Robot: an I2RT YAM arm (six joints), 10 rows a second.
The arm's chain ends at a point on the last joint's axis. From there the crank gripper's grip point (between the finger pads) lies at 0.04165 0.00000 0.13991 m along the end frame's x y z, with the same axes.
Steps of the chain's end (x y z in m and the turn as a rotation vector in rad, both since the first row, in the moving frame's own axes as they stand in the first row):
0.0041 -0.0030 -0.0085 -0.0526 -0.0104 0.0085
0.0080 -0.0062 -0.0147 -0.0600 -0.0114 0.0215
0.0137 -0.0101 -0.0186 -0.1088 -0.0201 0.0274
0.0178 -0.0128 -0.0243 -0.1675 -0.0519 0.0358
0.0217 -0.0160 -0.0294 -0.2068 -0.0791 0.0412
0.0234 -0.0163 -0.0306 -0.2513 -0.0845 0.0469
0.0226 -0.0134 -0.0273 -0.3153 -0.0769 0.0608
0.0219 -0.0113 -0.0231 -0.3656 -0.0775 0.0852
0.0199 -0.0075 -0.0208 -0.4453 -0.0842 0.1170
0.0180 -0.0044 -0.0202 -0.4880 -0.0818 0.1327
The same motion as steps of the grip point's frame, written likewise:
0.0026 0.0047 -0.0083 -0.0526 -0.0104 0.0085
0.0063 0.0031 -0.0145 -0.0600 -0.0114 0.0215
0.0107 0.0062 -0.0187 -0.1088 -0.0201 0.0274
0.0101 0.0120 -0.0244 -0.1675 -0.0519 0.0358
0.0100 0.0145 -0.0297 -0.2068 -0.0791 0.0412
0.0107 0.0205 -0.0323 -0.2513 -0.0845 0.0469
0.0105 0.0326 -0.0319 -0.3153 -0.0769 0.0608
0.0089 0.0422 -0.0302 -0.3656 -0.0775 0.0852
0.0045 0.0573 -0.0326 -0.4453 -0.0842 0.1170
0.0021 0.0663 -0.0350 -0.4880 -0.0818 0.1327

